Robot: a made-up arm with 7 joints. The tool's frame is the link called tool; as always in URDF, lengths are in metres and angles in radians. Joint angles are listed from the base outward.
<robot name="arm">
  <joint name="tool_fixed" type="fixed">
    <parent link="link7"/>
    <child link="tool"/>
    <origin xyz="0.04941 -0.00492 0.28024" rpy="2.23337 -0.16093 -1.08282"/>
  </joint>
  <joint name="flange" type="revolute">
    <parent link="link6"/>
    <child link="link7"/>
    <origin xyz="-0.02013 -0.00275 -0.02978" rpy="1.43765 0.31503 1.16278"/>
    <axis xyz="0 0 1"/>
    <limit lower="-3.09" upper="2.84"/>
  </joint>
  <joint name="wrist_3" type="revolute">
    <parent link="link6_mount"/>
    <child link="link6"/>
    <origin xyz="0.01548 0.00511 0.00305" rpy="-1.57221 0 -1.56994"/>
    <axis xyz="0 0 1"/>
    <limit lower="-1" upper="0.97"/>
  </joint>
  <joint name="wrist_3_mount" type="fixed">
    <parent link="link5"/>
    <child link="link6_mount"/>
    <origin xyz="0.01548 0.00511 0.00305"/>
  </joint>
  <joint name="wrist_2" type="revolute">
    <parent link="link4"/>
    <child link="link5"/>
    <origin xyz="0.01 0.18 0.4" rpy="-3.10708 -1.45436 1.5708"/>
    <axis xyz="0 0 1"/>
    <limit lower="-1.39" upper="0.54"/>
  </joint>
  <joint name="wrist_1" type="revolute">
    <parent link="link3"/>
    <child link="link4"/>
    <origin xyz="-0.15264 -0.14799 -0.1" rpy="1.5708 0 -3.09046"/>
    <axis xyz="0 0 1"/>
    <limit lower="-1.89" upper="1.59"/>
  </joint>
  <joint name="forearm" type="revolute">
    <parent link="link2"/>
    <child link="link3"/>
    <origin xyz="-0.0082 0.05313 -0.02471" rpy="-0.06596 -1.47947 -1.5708"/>
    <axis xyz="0 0 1"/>
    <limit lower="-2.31" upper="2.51"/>
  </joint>
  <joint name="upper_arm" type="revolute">
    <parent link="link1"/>
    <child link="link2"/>
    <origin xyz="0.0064 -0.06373 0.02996" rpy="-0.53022 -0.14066 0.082"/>
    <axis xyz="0 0 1"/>
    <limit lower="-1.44" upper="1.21"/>
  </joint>
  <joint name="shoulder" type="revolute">
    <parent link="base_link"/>
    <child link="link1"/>
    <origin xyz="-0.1 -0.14 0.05" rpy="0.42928 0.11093 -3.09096"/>
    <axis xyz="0 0 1"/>
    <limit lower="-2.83" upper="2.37"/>
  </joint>
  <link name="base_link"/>
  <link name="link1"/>
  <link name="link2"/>
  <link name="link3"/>
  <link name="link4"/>
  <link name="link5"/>
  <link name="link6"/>
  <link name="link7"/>
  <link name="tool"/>
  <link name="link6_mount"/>
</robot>
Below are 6 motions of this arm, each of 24 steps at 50 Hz.
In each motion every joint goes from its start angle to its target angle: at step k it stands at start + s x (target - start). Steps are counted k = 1, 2, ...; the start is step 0. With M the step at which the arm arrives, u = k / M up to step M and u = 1 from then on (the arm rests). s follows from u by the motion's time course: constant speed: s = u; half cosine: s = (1 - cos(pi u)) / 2; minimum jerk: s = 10 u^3 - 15 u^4 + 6 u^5.
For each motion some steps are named. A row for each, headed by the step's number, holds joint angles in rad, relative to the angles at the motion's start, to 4 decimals.
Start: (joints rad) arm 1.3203 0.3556 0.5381 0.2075 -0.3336 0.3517 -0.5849
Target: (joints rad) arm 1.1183 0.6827 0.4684 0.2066 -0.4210 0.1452 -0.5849
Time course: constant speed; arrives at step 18
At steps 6, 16, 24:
6: -0.0673 0.1090 -0.0232 -0.0003 -0.0291 -0.0688 0.0000
16: -0.1796 0.2908 -0.0620 -0.0008 -0.0777 -0.1836 0.0000
24: -0.2020 0.3271 -0.0697 -0.0009 -0.0874 -0.2065 0.0000

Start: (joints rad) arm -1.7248 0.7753 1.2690 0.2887 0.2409 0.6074 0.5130
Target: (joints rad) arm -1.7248 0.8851 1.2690 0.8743 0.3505 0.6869 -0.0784
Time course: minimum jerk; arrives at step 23
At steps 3, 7, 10, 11, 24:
3: 0.0000 0.0020 0.0000 0.0106 0.0020 0.0014 -0.0107
7: 0.0000 0.0185 0.0000 0.0989 0.0185 0.0134 -0.0999
10: 0.0000 0.0416 0.0000 0.2220 0.0415 0.0301 -0.2242
11: 0.0000 0.0504 0.0000 0.2690 0.0503 0.0365 -0.2716
24: 0.0000 0.1098 0.0000 0.5856 0.1096 0.0795 -0.5914

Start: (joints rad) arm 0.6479 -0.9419 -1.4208 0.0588 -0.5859 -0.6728 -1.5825
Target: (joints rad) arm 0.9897 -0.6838 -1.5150 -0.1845 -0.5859 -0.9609 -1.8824
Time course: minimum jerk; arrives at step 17
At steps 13, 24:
13: 0.3115 0.2352 -0.0859 -0.2217 0.0000 -0.2626 -0.2733
24: 0.3418 0.2581 -0.0942 -0.2433 0.0000 -0.2881 -0.2999

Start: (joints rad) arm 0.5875 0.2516 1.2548 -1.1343 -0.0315 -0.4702 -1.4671
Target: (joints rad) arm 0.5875 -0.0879 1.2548 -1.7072 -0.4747 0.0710 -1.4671
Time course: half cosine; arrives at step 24
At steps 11, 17, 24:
11: 0.0000 -0.1476 0.0000 -0.2491 -0.1927 0.2353 0.0000
17: 0.0000 -0.2731 0.0000 -0.4608 -0.3565 0.4353 0.0000
24: 0.0000 -0.3395 0.0000 -0.5729 -0.4432 0.5412 0.0000

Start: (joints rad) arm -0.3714 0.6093 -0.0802 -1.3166 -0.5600 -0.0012 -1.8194
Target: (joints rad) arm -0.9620 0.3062 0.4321 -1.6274 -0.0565 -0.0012 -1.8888
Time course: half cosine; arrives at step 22
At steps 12, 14, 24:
12: -0.3373 -0.1731 0.2926 -0.1775 0.2876 0.0000 -0.0396
14: -0.4180 -0.2145 0.3626 -0.2200 0.3563 0.0000 -0.0491
24: -0.5906 -0.3031 0.5123 -0.3108 0.5035 0.0000 -0.0694

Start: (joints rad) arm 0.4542 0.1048 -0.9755 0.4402 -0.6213 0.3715 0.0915
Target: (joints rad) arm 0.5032 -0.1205 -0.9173 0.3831 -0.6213 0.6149 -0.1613
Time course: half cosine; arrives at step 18
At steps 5, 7, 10, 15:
5: 0.0088 -0.0402 0.0104 -0.0102 0.0000 0.0435 -0.0452
7: 0.0161 -0.0741 0.0191 -0.0188 0.0000 0.0801 -0.0832
10: 0.0288 -0.1322 0.0342 -0.0335 0.0000 0.1428 -0.1483
15: 0.0457 -0.2102 0.0543 -0.0533 0.0000 0.2271 -0.2359

